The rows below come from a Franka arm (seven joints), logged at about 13 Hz.
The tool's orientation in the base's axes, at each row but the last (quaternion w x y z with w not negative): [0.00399, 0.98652, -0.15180, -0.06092]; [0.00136, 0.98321, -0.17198, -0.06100]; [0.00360, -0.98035, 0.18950, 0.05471]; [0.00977, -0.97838, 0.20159, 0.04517]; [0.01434, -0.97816, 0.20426, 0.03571]
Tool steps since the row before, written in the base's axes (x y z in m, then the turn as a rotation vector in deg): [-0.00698, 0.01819, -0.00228, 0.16, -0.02, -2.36]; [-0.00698, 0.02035, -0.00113, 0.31, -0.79, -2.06]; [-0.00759, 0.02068, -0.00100, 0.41, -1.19, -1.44]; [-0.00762, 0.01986, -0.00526, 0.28, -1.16, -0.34]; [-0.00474, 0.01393, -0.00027, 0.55, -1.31, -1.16]
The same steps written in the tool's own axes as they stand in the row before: [-0.01179, -0.01532, 0.00330, 0.44, -0.09, 2.32]; [-0.01327, -0.01681, 0.00233, 0.80, 0.59, 1.99]; [-0.01457, -0.01638, 0.00237, 0.98, 0.93, 1.35]; [-0.01430, -0.01522, 0.00662, 0.74, 0.96, 0.27]; [-0.00986, -0.01086, 0.00117, 1.11, 1.00, 1.07]
